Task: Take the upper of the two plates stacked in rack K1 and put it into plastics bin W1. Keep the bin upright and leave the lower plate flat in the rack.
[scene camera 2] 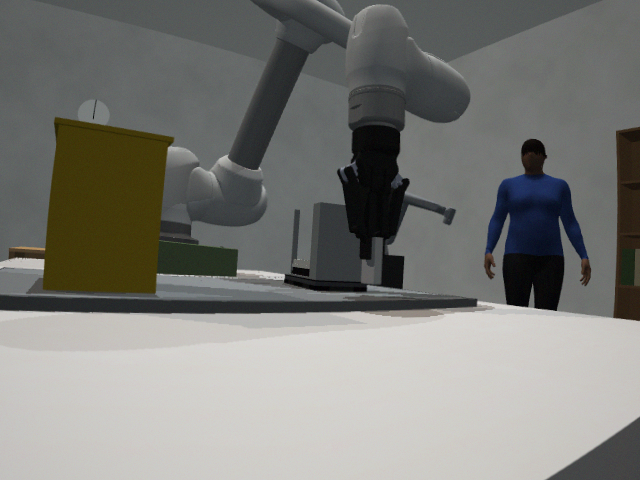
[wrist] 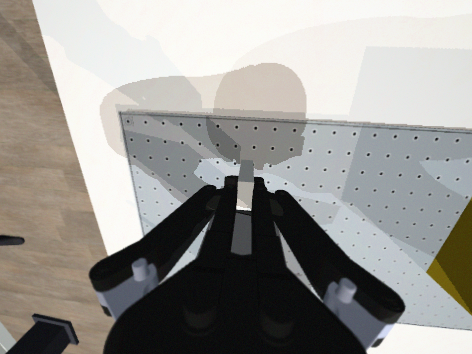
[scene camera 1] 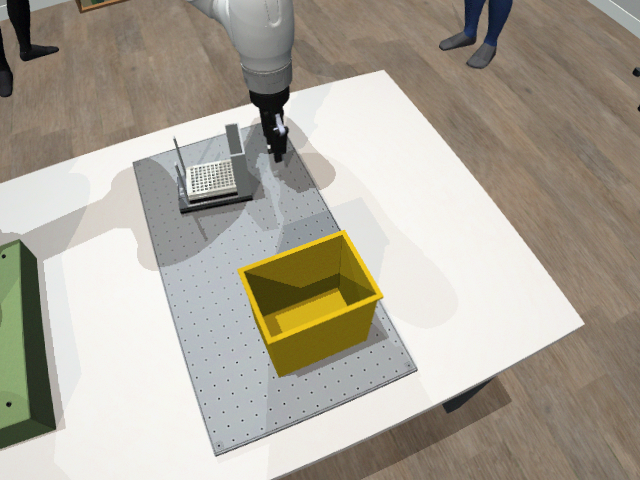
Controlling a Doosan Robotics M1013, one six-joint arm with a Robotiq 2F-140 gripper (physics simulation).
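Frame: origin at the arm's base, x right, y back, z down, level; millimetres.
Where they show: gripper, fingertip midpoint: (scene camera 2: 370, 283) (wrist: 246, 170) (scene camera 1: 277, 168); arm's base at its link origin: (scene camera 2: 162, 242).
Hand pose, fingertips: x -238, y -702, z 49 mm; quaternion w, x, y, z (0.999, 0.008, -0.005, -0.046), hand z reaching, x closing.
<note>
Things, the pixels of their top centre, and the offset from my fingertips. Level surfaces: height alone.
- Rack K1 at its top centre: (scene camera 2: 327, 209) (scene camera 1: 202, 144) dx +5, dy +147, dz -124 mm
- white perforated upper plate at its top centre: (scene camera 1: 215, 175) dx +6, dy +137, dz -29 mm
- yellow plastics bin W1 at its top centre: (scene camera 2: 109, 144) (scene camera 1: 309, 282) dx +381, dy +44, dz -161 mm
- white table at its surface level: dz +31 mm
Rack K1 (scene camera 1: 244, 175) (scene camera 2: 330, 237) has a dark base, a tall grey wall on one side and thin uprights opposite. A white perforated upper plate (scene camera 1: 211, 177) lies flat inside it; the lower plate is mostly hidden beneath. The yellow plastics bin W1 (scene camera 1: 325, 333) (scene camera 2: 105, 211) (wrist: 457, 260) stands upright and open-topped; its visible floor is bare. My gripper (scene camera 1: 278, 153) (scene camera 2: 371, 253) (wrist: 246, 170) points down, shut, with a pale grey piece at its fingertips. It is low over the pegboard, beside the rack's tall wall and apart from the plates.
The grey pegboard (scene camera 1: 196, 361) (scene camera 2: 232, 304) (wrist: 320, 170) carries rack and bin on the white table (scene camera 1: 439, 248) (scene camera 2: 310, 382) (wrist: 330, 45). A green block (scene camera 1: 15, 330) (scene camera 2: 199, 258) is at the left in scene camera 1. A person (scene camera 2: 535, 217) stands beyond the table.
</note>
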